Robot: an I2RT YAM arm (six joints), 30 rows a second.
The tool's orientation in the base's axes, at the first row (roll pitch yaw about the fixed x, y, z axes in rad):
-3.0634, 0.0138, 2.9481
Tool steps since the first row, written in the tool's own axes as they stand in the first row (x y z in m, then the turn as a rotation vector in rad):
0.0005, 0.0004, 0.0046, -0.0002, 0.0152, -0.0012
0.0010, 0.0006, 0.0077, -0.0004, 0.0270, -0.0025
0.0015, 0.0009, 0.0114, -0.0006, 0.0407, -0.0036
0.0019, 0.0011, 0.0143, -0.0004, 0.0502, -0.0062
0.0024, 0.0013, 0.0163, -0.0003, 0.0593, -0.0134
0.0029, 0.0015, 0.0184, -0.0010, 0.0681, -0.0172
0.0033, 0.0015, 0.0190, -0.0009, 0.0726, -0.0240
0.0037, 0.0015, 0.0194, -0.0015, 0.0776, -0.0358
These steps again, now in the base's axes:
-0.0004, 0.0001, -0.0046, 0.0031, 0.0149, 0.0000
-0.0009, 0.0002, -0.0077, 0.0056, 0.0265, 0.0004
-0.0013, 0.0003, -0.0115, 0.0084, 0.0400, 0.0004
-0.0017, 0.0003, -0.0144, 0.0101, 0.0495, 0.0023
-0.0021, 0.0004, -0.0164, 0.0117, 0.0590, 0.0087
-0.0026, 0.0006, -0.0185, 0.0141, 0.0678, 0.0118
-0.0030, 0.0006, -0.0191, 0.0149, 0.0727, 0.0183
-0.0034, 0.0006, -0.0195, 0.0165, 0.0785, 0.0296

